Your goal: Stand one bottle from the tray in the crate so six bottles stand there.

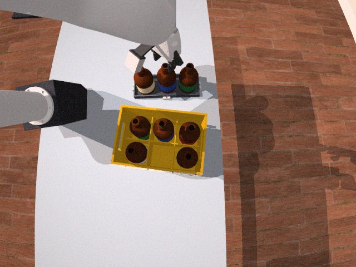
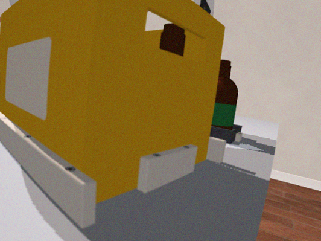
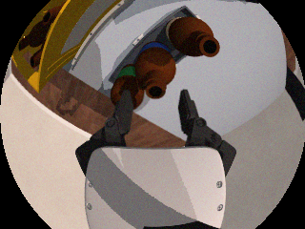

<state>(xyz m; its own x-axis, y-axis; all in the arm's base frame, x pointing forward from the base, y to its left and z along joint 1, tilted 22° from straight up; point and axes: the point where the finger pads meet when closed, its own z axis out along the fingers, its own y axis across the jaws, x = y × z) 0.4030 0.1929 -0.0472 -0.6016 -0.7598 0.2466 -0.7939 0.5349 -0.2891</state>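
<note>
Now: hand 8 cm short of the green-label bottle, 1 cm to the right of it and 11 cm above it. Also, from my hand: crate (2 cm ahead, 25 cm to the right, 11 cm below); then cream-labelled bottle (9 cm behind, 2 cm to the right, 11 cm below); then dark tray (18 cm below).
</note>
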